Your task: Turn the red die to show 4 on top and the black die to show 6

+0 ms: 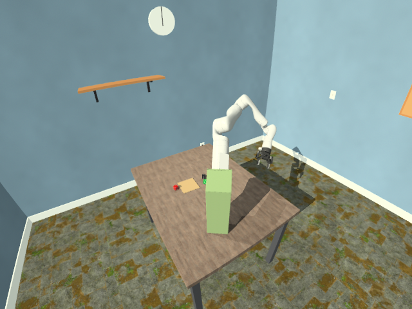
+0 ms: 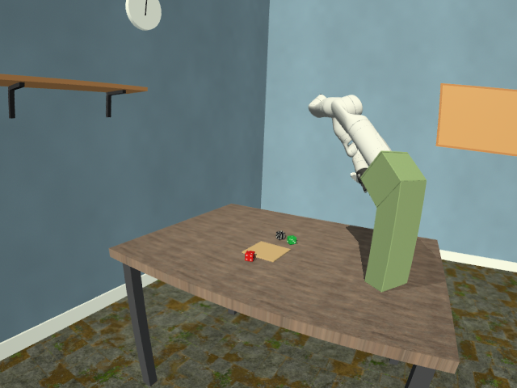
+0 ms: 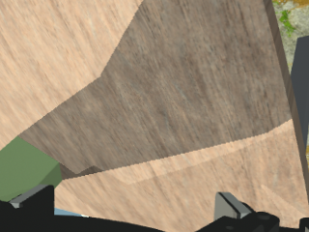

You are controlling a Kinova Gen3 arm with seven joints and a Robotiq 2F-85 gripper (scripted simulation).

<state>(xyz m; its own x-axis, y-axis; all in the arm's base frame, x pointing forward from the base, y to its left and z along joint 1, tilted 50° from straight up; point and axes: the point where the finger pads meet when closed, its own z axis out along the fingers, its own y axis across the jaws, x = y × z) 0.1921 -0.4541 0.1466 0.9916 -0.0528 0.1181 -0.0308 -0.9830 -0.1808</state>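
My gripper is now 36 cm to the right of the green die, 27 cm short of it and 17 cm above it. From my hand the other things lie so: black die: 33 cm to the left, 33 cm ahead, 17 cm below; then tan mat: 49 cm to the left, 32 cm ahead, 18 cm below; then red die: 59 cm to the left, 33 cm ahead, 17 cm below.
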